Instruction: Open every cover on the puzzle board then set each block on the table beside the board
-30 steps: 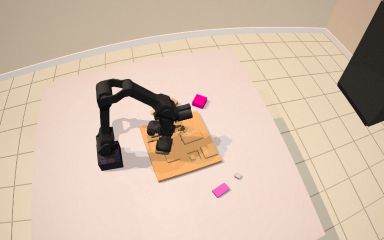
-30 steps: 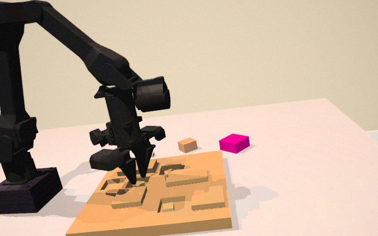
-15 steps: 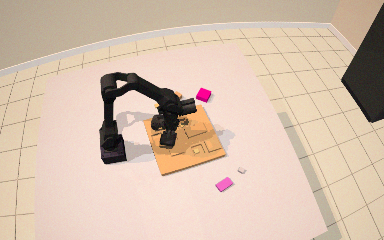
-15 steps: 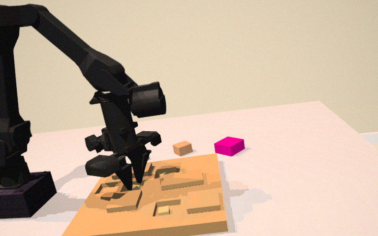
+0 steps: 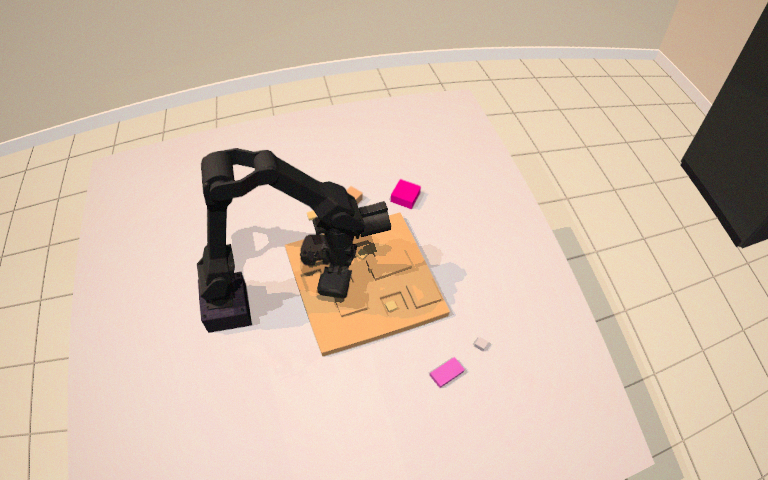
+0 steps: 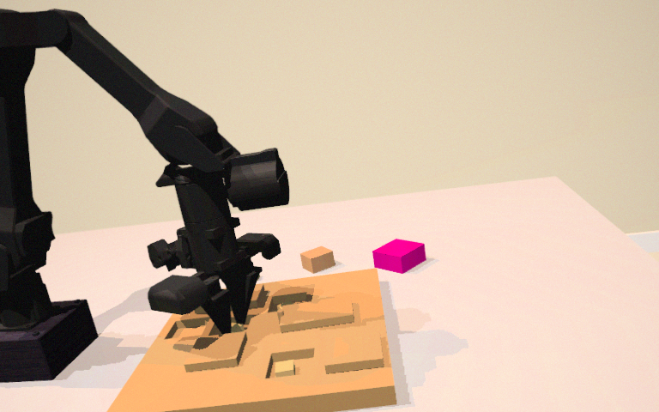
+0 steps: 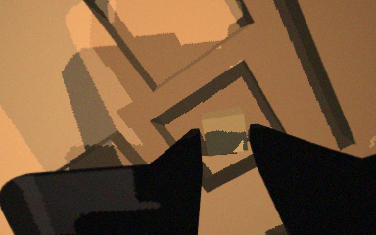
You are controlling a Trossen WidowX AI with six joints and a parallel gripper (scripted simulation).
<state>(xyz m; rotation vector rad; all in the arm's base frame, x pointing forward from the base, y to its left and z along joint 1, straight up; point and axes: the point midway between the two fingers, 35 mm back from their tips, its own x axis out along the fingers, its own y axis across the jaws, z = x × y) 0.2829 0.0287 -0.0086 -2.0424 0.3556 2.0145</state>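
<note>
The orange block is 6 cm ahead of my gripper tip and 23 cm to the left of it. The rest, counted from my gripper tip: flat pink piece (18 cm ahead, 27 cm to the right, 1 cm below); magenta block (20 cm ahead, 22 cm to the left); grey block (27 cm ahead, 22 cm to the right, 1 cm below).
</note>
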